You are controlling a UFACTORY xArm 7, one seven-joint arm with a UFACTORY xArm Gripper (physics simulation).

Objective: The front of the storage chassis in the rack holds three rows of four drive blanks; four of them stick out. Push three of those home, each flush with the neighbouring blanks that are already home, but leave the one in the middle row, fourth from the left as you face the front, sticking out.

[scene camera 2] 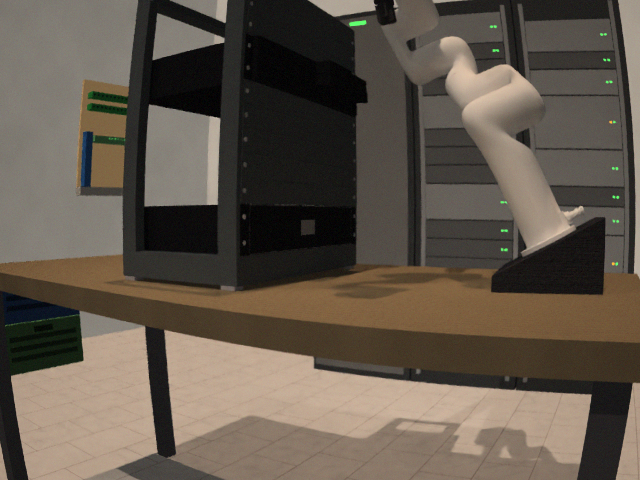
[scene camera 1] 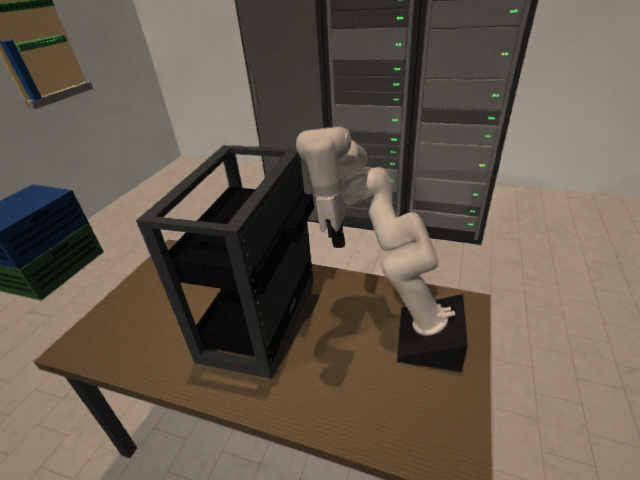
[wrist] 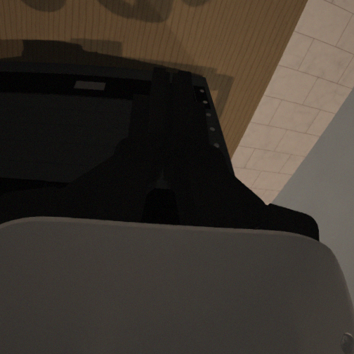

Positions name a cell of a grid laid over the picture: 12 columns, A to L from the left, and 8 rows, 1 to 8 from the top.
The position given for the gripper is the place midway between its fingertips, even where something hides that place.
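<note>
The gripper is visible (scene camera 1: G5). A dark rack (scene camera 2: F2), (scene camera 1: E5), (wrist: C3) is present as well.
</note>
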